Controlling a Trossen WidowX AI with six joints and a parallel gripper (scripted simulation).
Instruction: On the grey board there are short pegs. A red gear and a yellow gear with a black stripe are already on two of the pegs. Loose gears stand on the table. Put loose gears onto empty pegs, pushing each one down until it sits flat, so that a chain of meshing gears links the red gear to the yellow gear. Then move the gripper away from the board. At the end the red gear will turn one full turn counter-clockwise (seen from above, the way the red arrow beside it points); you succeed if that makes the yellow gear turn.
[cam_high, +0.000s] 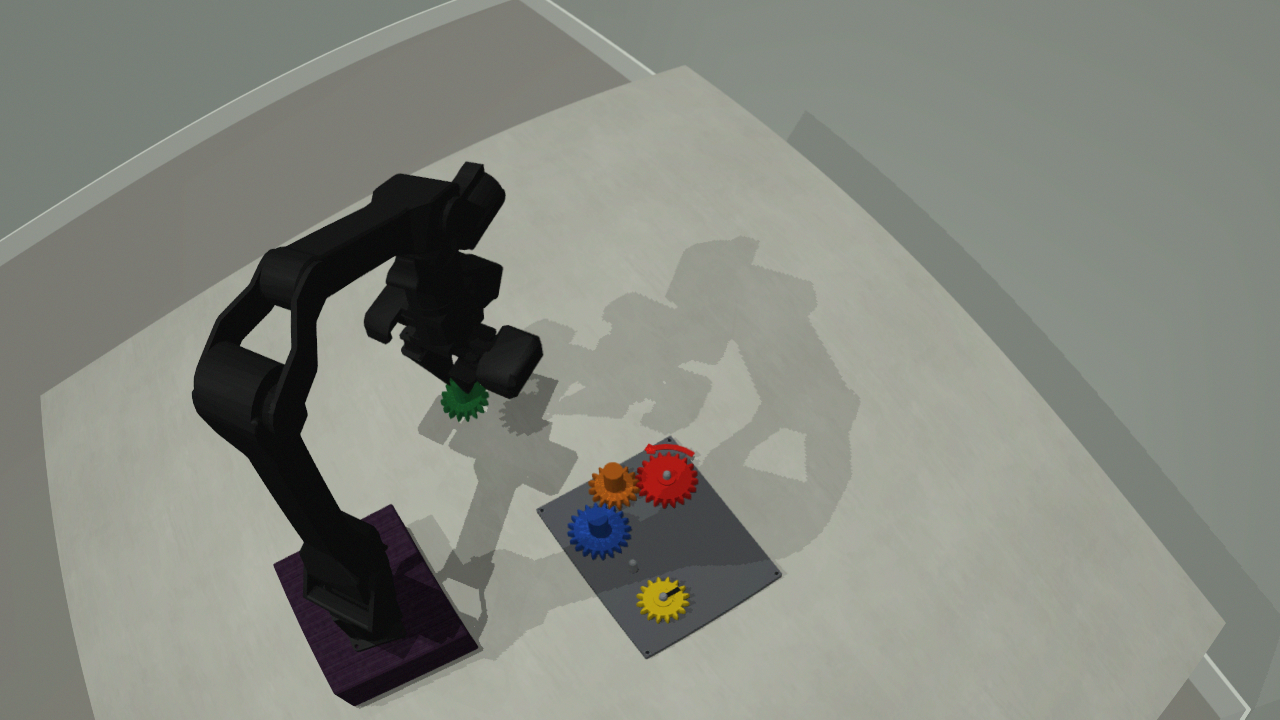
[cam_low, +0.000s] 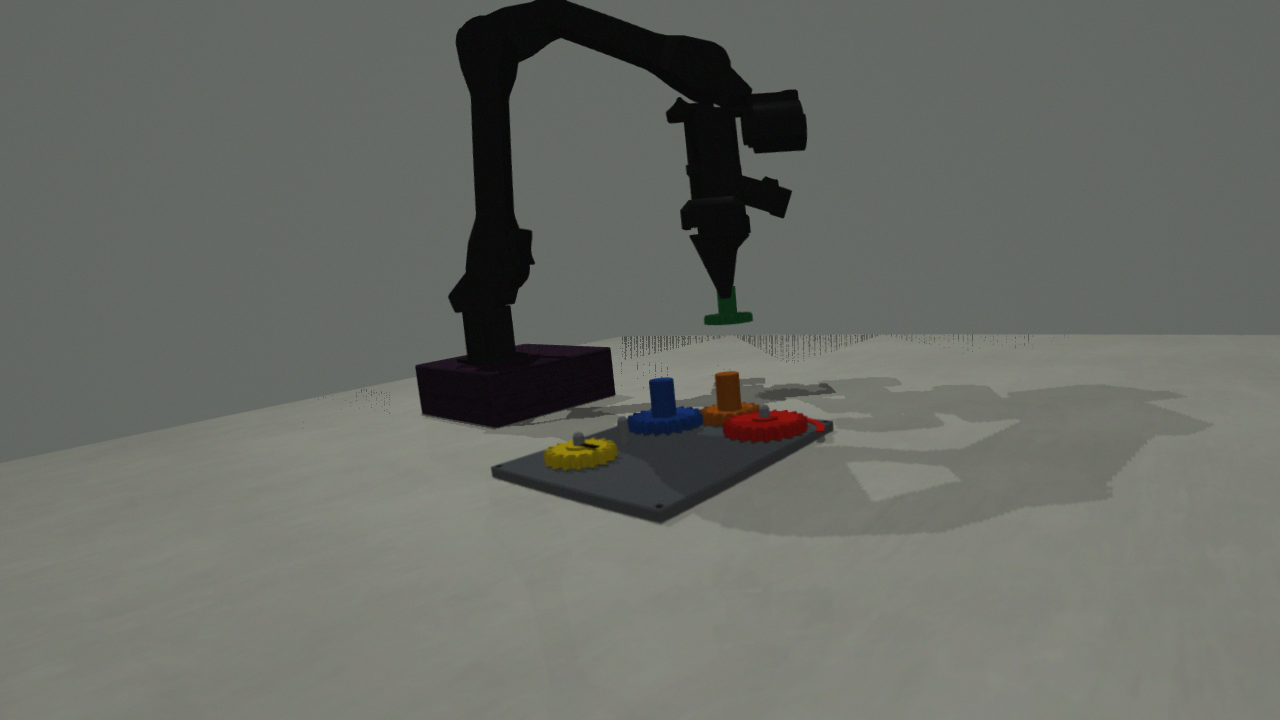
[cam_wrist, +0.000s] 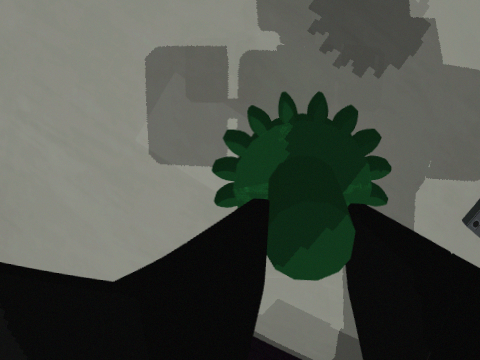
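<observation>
Now: gripper tip 270 mm to the left of the yellow gear, 90 mm short of it and 90 mm above it. From my gripper tip the other things lie so: orange gear 130 mm to the right, 110 mm ahead, 80 mm below; then blue gear 170 mm to the right, 80 mm below, 70 mm ahead; then green gear 10 mm below.
</observation>
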